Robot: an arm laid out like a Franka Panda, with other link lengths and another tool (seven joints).
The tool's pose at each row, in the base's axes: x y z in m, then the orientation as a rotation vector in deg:
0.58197 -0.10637 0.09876 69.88 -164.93 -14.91
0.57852 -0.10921 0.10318 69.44 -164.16 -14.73
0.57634 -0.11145 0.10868 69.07 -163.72 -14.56
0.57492 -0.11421 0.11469 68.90 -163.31 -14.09
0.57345 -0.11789 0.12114 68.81 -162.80 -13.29
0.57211 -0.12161 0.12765 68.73 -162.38 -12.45
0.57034 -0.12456 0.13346 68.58 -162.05 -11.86
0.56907 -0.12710 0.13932 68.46 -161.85 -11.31
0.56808 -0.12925 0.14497 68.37 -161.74 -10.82
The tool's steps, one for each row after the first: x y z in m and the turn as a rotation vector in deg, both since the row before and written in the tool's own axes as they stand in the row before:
0.00417 0.00120 -0.00455 -0.28 0.84 0.14
0.00287 0.00089 -0.00557 -0.14 0.54 0.16
0.00275 0.00008 -0.00618 0.07 0.55 0.04
0.00349 -0.00045 -0.00670 0.23 0.71 -0.02
0.00351 -0.00059 -0.00673 0.30 0.65 -0.01
0.00333 0.00011 -0.00587 0.18 0.51 0.04
0.00274 0.00002 -0.00591 0.22 0.38 0.05
0.00230 0.00003 -0.00568 0.22 0.27 0.05

